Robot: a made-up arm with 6 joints.
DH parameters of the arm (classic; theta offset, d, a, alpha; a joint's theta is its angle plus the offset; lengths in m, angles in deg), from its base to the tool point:
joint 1: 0 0.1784 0 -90
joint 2: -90 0 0.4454 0
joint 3: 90 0.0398 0 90
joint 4: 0 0.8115 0 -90
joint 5: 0 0 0 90
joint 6: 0 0.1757 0 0
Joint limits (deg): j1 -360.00..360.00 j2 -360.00..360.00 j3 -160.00..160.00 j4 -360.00..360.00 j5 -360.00..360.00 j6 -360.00..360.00
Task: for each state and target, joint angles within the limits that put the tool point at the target. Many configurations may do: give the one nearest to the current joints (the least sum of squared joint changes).
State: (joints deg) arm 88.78 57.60 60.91 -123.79 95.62 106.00
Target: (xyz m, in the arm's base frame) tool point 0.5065 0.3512 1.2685
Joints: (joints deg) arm 44.70 15.42 27.83 -123.50 88.52 106.00
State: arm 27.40 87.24 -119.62 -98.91 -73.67 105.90
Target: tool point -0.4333 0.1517 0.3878
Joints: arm 8.39 73.94 -158.22 -90.83 -81.00 105.90
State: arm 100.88 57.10 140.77 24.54 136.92 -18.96
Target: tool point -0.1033 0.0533 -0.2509
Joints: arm 101.00 64.47 133.73 23.32 132.32 -18.96
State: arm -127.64 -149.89 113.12 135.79 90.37 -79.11
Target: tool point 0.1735 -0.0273 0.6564
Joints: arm -128.02 -131.15 158.59 139.56 93.90 -79.11
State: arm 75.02 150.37 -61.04 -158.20 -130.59 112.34
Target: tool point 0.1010 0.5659 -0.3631
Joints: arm 73.06 190.01 -97.05 -157.69 -154.74 112.34
